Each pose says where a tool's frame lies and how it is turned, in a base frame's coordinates. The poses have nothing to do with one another.
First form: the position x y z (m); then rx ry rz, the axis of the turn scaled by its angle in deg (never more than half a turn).
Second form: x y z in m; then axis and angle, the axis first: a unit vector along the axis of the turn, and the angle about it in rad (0 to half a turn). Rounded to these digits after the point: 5 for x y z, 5 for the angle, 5 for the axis.
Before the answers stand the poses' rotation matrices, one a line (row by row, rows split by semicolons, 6 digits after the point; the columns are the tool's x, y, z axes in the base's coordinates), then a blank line. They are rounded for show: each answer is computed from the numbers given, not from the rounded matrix.
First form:
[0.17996 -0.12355 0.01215 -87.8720 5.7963 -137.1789]
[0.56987 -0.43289 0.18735 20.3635 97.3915 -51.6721]
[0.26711 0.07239 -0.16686 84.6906 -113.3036 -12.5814]
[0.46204 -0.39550 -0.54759 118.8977 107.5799 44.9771]
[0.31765 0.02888 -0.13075 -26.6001 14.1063 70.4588]
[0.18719 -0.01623 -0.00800 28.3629 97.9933 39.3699]
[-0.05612 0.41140 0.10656 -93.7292 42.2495 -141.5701]
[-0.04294 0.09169 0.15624 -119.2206 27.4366 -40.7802]
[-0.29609 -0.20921 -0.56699 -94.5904 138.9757 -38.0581]
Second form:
-0.387897 0.208361 0.897843; -0.283357 -0.953896 0.098950; 0.877066 -0.216028 0.429054
-0.331058 0.644153 0.689541; -0.209801 0.662209 -0.719349; -0.919991 -0.382813 -0.084086
-0.152252 -0.796256 -0.585487; -0.905302 0.350037 -0.240628; 0.396544 0.493407 -0.774146
0.032963 0.846855 0.530802; 0.972656 -0.149346 0.177867; 0.229901 0.510424 -0.828621
0.324002 -0.943733 -0.066266; 0.845483 0.257419 0.467862; -0.424479 -0.207615 0.881314
-0.241747 -0.030247 0.969868; 0.649163 0.737855 0.184821; -0.721212 0.674282 -0.158739
-0.423284 -0.187188 0.886449; -0.329254 -0.879743 -0.342993; 0.844051 -0.437050 0.310749
0.763393 -0.074450 0.641629; -0.566287 -0.554980 0.609357; 0.310725 -0.828526 -0.465828
-0.391494 -0.851685 0.348375; -0.910349 0.303286 -0.281571; 0.134152 -0.427377 -0.894065

[0.17996 -0.12355 0.01215 -0.53905 0.03556 -0.84152 2.84511]
[0.56987 -0.43289 0.18735 0.18163 0.86867 -0.46088 1.95678]
[0.26711 0.07239 -0.16686 0.59635 -0.79782 -0.08859 2.47864]
[0.46204 -0.39550 -0.54759 0.71396 0.64600 0.27008 2.90654]
[0.31765 0.02888 -0.13075 -0.34716 0.18410 0.91956 1.33731]
[0.18719 -0.01623 -0.00800 0.25938 0.89615 0.36004 1.90849]
[-0.05612 0.41140 0.10656 -0.53571 0.24148 -0.80914 3.05369]
[-0.04294 0.09169 0.15624 -0.92451 0.21276 -0.31624 2.25069]
[-0.29609 -0.20921 -0.56699 -0.54878 0.80628 -0.22080 3.00835]

